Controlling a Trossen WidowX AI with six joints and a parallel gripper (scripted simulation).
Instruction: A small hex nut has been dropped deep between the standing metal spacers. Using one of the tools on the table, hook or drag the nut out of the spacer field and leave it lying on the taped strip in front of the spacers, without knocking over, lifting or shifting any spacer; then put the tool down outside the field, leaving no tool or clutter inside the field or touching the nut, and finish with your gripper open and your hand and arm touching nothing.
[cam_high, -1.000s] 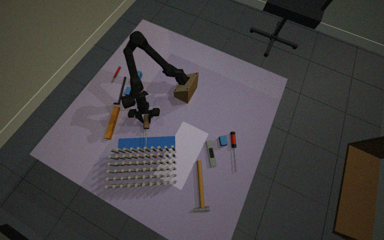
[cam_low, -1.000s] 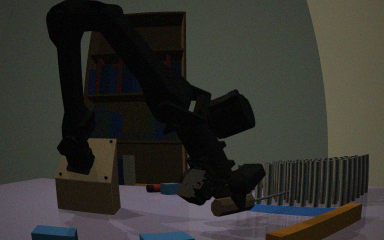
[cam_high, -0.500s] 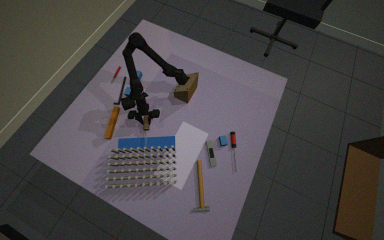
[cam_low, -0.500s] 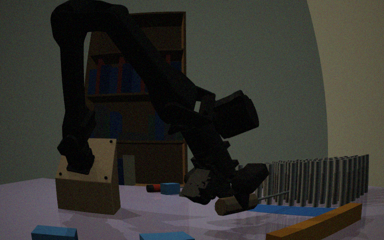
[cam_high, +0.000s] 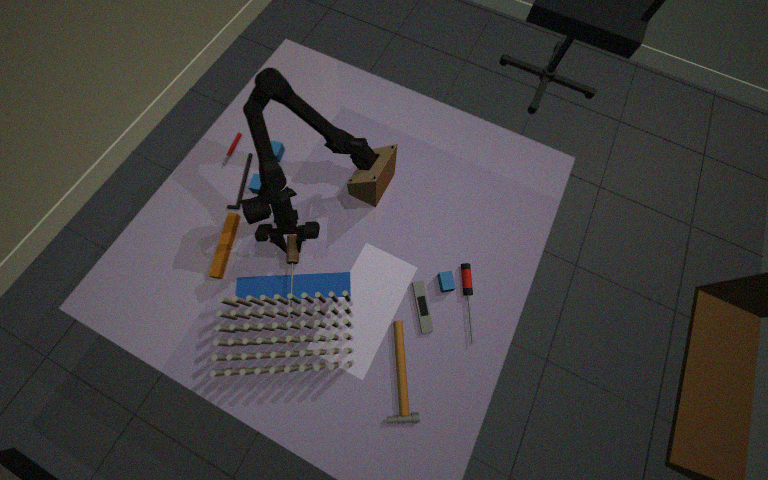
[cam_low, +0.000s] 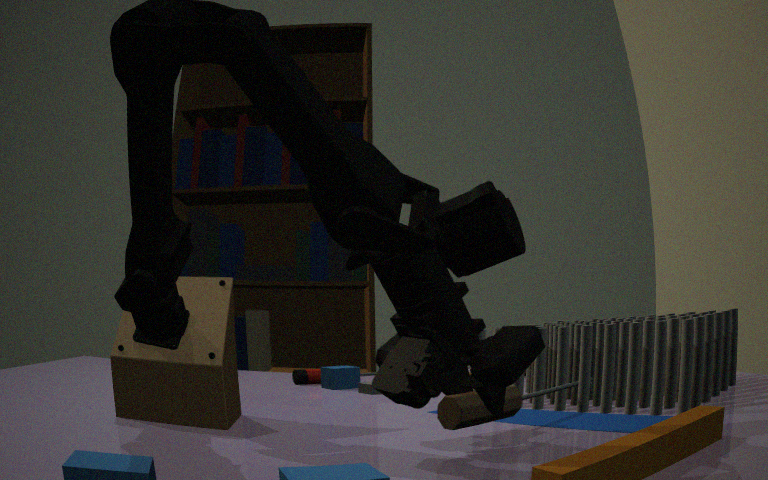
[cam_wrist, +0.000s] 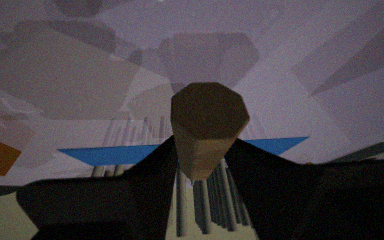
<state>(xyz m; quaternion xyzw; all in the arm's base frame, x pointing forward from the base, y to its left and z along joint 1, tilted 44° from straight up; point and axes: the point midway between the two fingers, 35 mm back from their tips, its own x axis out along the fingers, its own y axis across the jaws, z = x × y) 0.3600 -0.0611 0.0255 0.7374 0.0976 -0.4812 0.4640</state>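
Now: gripper tip 90 mm short of the blue taped strip, 60 mm to the right of it and 30 mm above it. Round my gripper tip: orange bar 100 mm ahead, 210 mm to the right, 10 mm below; wooden-handled awl 80 mm ahead, 60 mm to the left; grey block 80 mm behind, 440 mm to the left, 10 mm below.
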